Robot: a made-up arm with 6 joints.
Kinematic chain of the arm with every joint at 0, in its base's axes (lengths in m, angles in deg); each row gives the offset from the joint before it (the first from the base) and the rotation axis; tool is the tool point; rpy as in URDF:
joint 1: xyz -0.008 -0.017 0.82 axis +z
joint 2: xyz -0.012 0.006 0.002 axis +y
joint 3: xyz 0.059 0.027 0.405 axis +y
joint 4: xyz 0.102 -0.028 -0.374 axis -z
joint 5: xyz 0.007 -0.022 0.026 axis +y
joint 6: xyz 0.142 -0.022 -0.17 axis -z
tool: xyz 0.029 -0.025 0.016 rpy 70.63 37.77 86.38
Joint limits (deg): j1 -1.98..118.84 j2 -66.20..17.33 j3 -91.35..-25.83 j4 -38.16..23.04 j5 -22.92..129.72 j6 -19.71..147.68
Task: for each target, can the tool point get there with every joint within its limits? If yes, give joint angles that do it. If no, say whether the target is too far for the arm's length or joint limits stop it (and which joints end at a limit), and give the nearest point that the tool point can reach.
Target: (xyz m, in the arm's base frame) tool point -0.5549 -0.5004 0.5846
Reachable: no: joint limits stop it (at a limit: joint 1, joint 2, joint 3, joint 4, joint 6) | nearest point -0.0913 0.0555 0.7681 | short by 0.747 m
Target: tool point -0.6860 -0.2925 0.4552
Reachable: no: joint limits stop it (at a limit: joint 1, joint 2, joint 3, joint 4, joint 6) | nearest point -0.0992 0.0950 0.7044 | short by 0.746 m
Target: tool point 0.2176 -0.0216 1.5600
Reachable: yes | joints 18.32 -33.61 -74.32 4.68 -4.01 96.79
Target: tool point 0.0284 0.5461 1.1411
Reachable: yes | joints 99.58 0.38 -80.10 -25.83 89.62 24.92
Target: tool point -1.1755 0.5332 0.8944
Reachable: no: too far | nearest point -0.4204 0.5422 1.0145 | short by 0.765 m
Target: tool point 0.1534 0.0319 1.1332
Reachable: yes | joints 54.75 -52.84 -49.55 -8.27 111.53 44.87
